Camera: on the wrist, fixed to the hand. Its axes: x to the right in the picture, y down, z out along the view.
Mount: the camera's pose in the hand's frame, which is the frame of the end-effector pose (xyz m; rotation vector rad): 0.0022 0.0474 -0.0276 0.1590 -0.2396 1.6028
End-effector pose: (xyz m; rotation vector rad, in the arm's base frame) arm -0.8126 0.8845 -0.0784 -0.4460 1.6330 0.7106
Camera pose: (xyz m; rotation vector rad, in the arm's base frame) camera -0.8641 0.9012 -0.0691 1.2009 1.5502 1.6473
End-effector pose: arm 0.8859 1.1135 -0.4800 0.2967 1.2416 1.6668
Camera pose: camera 0.8396 1.1002 -0.4537 -1.6514 -0.7663 -2.2974
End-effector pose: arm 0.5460 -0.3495 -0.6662 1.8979 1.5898 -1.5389
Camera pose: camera 0.5999 -0.3468 -0.6763 1.9250 -0.3447 -0.9501
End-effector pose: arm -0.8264 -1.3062 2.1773 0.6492 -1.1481 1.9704
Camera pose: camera -0.8674 -1.2960 2.1423 0.0978 1.2253 -2.0690
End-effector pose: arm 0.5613 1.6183 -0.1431 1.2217 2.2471 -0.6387
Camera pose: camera 0.5953 1.6596 -0.1311 2.2592 0.5119 -0.2249
